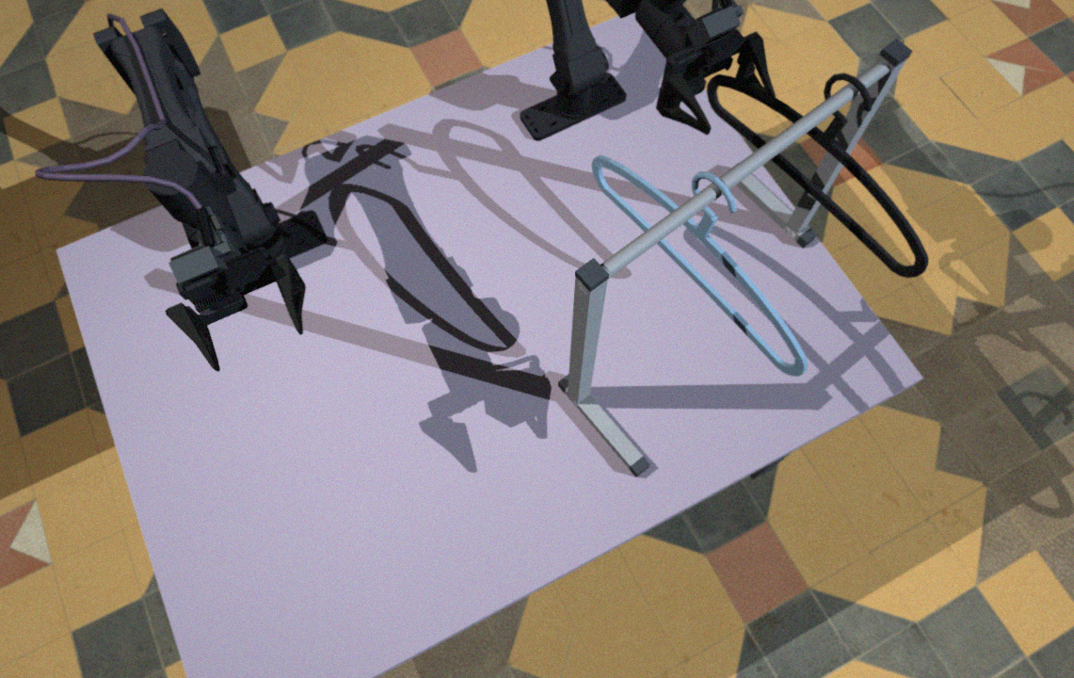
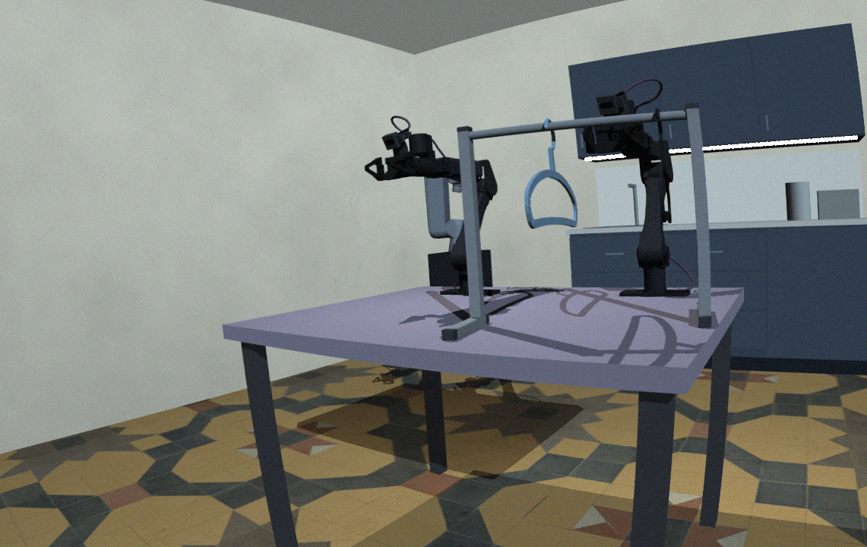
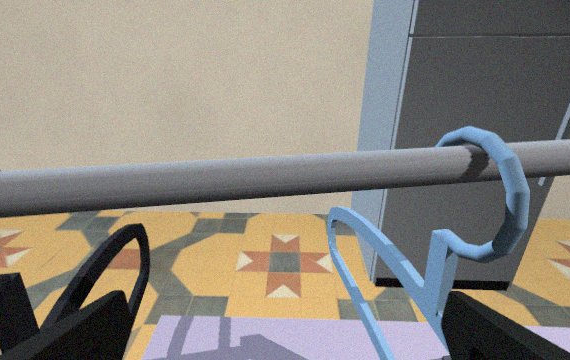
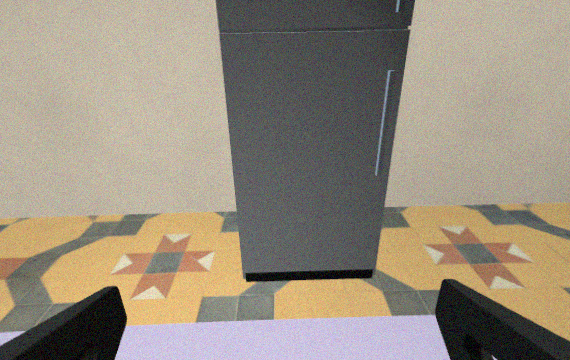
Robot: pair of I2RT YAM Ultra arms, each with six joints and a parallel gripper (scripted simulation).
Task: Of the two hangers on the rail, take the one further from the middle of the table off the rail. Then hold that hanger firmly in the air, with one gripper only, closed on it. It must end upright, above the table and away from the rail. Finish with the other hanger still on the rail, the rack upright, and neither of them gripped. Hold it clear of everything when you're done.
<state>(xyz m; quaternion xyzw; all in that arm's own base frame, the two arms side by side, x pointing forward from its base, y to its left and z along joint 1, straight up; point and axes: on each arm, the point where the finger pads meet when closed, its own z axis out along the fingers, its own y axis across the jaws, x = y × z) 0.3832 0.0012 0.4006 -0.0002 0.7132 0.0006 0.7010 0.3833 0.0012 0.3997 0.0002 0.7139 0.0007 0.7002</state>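
Now: the light blue hanger 9 cm ahead of my left hand, 9 cm to the right of it and 8 cm below it.
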